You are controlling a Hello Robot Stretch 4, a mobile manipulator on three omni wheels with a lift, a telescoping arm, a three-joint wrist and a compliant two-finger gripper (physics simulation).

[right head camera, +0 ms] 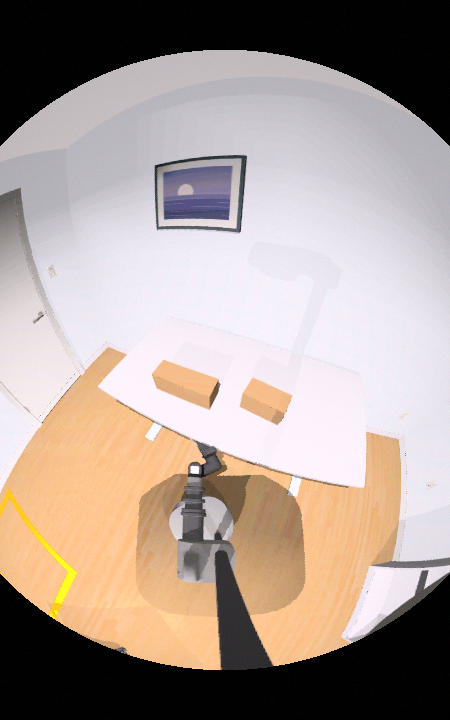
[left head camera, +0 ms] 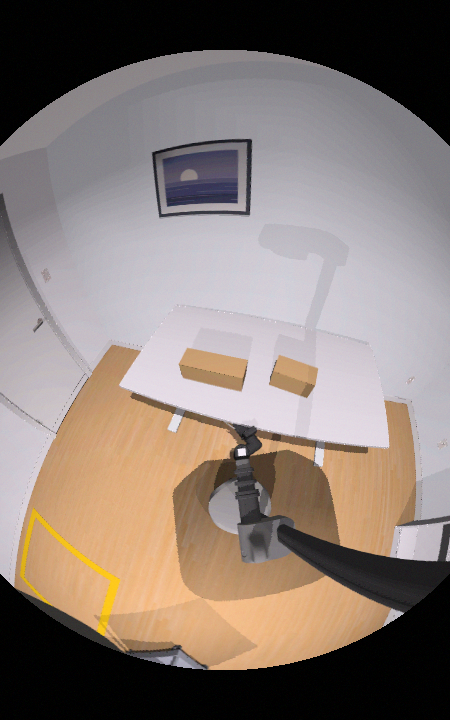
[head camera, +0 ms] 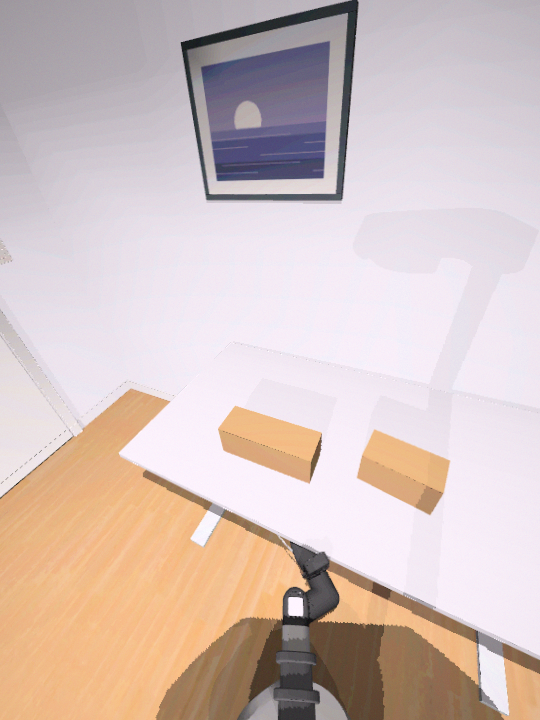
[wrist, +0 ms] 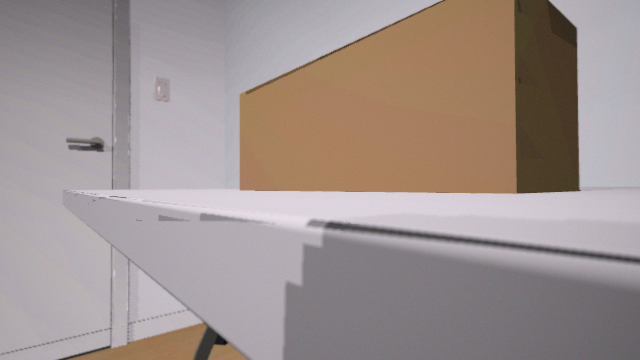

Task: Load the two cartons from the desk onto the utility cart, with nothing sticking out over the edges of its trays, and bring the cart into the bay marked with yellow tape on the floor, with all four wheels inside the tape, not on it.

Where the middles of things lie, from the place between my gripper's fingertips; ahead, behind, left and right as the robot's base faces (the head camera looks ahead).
Labels:
My gripper is now 72 cm short of the framed picture (head camera: 270, 101), 2 cm to the right of it and 97 cm below it.

